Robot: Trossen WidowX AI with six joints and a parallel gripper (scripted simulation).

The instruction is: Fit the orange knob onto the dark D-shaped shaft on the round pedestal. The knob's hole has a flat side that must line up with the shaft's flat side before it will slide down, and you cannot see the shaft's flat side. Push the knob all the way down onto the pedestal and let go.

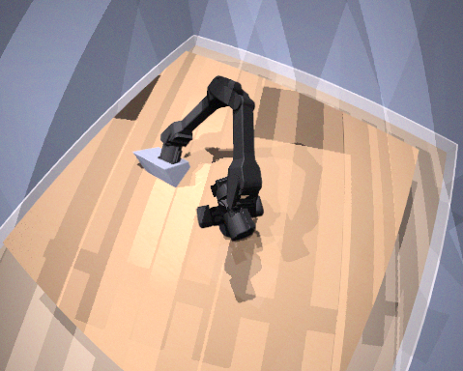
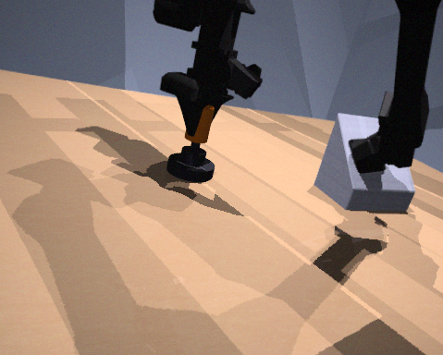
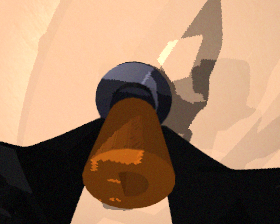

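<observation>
The orange knob is 2 cm above my gripper tip. Also, from my gripper tip: dark pedestal (4 cm below).
</observation>
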